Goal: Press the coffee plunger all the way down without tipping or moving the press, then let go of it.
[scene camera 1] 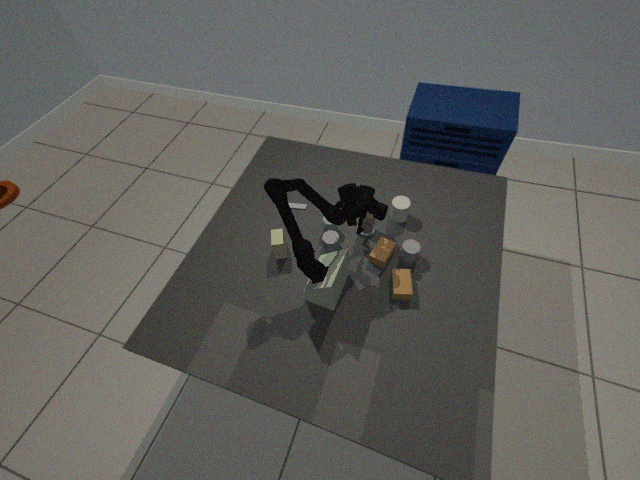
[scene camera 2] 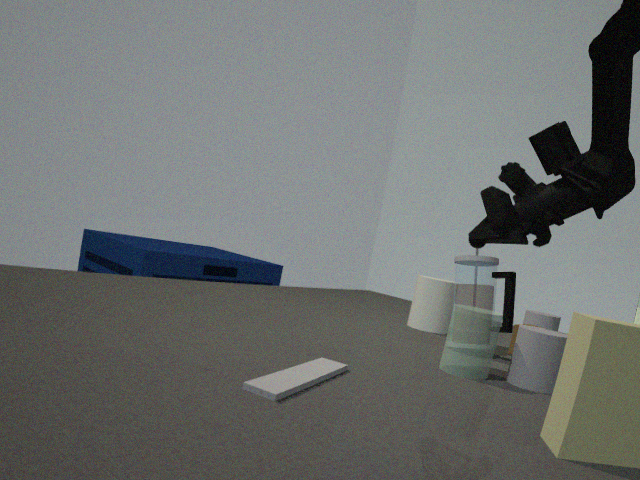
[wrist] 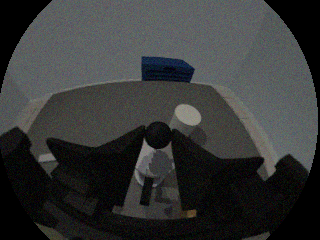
Labels:
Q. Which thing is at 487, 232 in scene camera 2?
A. My gripper.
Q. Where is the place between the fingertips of my gripper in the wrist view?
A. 158, 130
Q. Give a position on a pale yellow box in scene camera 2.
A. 585, 421

